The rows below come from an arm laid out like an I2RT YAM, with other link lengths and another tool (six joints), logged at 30 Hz.
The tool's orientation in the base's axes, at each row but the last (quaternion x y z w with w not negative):
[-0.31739 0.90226 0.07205 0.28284]
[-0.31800 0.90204 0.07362 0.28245]
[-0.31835 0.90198 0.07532 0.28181]
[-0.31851 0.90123 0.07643 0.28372]
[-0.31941 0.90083 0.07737 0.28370]
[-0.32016 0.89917 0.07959 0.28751]
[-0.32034 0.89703 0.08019 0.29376]
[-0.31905 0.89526 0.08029 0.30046]
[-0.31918 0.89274 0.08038 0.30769]
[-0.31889 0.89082 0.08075 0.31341]
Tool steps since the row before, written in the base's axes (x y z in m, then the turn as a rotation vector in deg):
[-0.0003 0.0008 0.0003 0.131 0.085 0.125]
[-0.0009 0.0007 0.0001 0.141 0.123 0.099]
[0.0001 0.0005 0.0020 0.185 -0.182 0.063]
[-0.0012 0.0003 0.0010 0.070 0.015 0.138]
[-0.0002 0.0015 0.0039 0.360 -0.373 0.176]
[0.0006 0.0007 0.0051 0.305 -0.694 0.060]
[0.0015 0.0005 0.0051 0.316 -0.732 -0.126]
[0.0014 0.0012 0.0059 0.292 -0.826 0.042]
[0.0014 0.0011 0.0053 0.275 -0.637 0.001]
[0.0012 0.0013 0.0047 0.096 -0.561 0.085]
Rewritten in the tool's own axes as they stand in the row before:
[-0.0004 0.0008 -0.0001 -0.198 -0.020 -0.017]
[0.0001 0.0011 -0.0003 -0.211 0.005 0.022]
[-0.0014 0.0002 -0.0015 -0.056 -0.260 -0.024]
[0.0000 0.0009 -0.0013 -0.130 -0.037 -0.077]
[-0.0029 0.0011 -0.0028 -0.129 -0.523 -0.099]
[-0.0036 0.0000 -0.0037 0.142 -0.735 -0.134]
[-0.0041 -0.0008 -0.0033 0.262 -0.763 0.010]
[-0.0050 -0.0002 -0.0037 0.227 -0.830 -0.169]
[-0.0046 -0.0003 -0.0032 0.164 -0.669 -0.080]
[-0.0043 0.0000 -0.0027 0.181 -0.504 -0.211]

